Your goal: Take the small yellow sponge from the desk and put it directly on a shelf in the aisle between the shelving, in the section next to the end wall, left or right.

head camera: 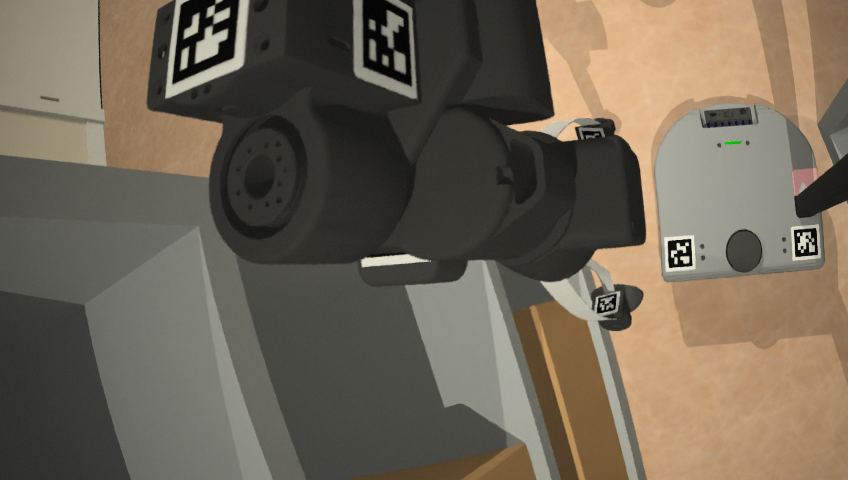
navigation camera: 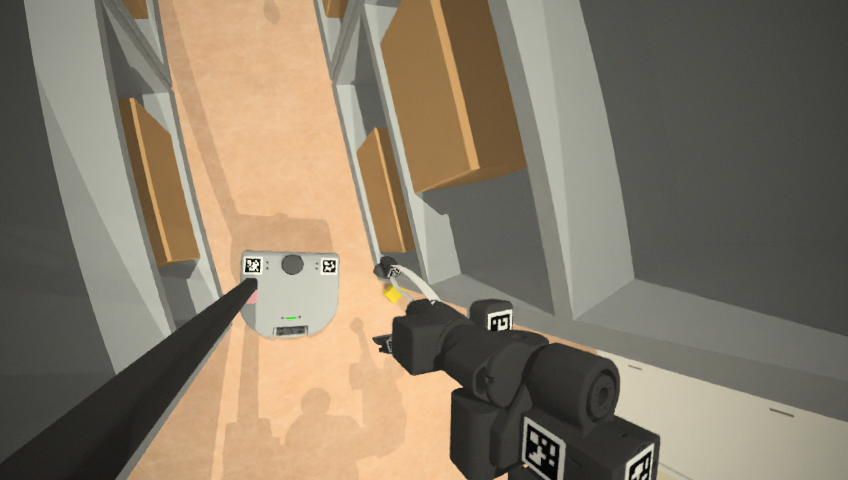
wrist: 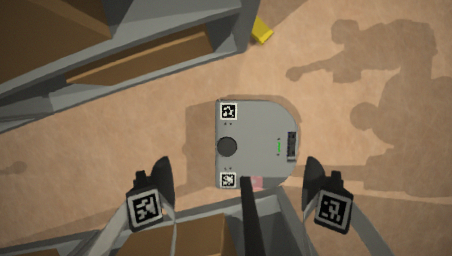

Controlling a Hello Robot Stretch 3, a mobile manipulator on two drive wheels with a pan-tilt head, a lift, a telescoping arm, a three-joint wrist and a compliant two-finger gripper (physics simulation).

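Seen in the pictures: gripper, between the fingertips: [navigation camera: 381,302]; robot's base, origin of its link: [head camera: 741,249] [navigation camera: 292,263].
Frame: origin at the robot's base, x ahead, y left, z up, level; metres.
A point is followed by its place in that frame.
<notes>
The small yellow sponge [navigation camera: 392,293] @(x -0.130, y -0.432, z 0.046 m) [wrist: 262,31] lies on the floor beside the end corner of a grey shelving unit [head camera: 160,333] @(x 0.042, y -0.417, z 0.991 m) [navigation camera: 583,148] @(x 0.233, y -0.389, z 0.991 m) [wrist: 245,30]. It is partly behind a finger strap in the navigation view and does not show in the head view. My gripper [head camera: 612,217] @(x -0.021, y -0.124, z 0.816 m) [navigation camera: 383,305] @(x -0.021, y -0.124, z 0.816 m) [wrist: 237,175] @(x -0.021, y -0.124, z 0.816 m) is open and empty, its fingers wide apart above the floor, between my base and that shelving. A second shelving unit [navigation camera: 89,208] @(x 0.126, y 0.401, z 0.534 m) [wrist: 295,220] stands across the aisle. The end wall does not show clearly.
My base [head camera: 714,190] @(x -0.107, y -0.051, z 0.160 m) [navigation camera: 291,297] @(x -0.115, y 0.001, z 0.160 m) [wrist: 255,120] stands at the mouth of the aisle. Brown boxes [head camera: 580,386] [navigation camera: 428,101] [wrist: 140,60] fill parts of the shelves. A white cabinet [head camera: 47,53] @(x -0.938, y -2.254, z 0.296 m) [navigation camera: 714,416] @(x -0.891, y -2.240, z 0.738 m) stands behind the shelving's end. My dark mast [navigation camera: 148,368] @(x -0.047, y 0.132, z 0.948 m) crosses the navigation view.
</notes>
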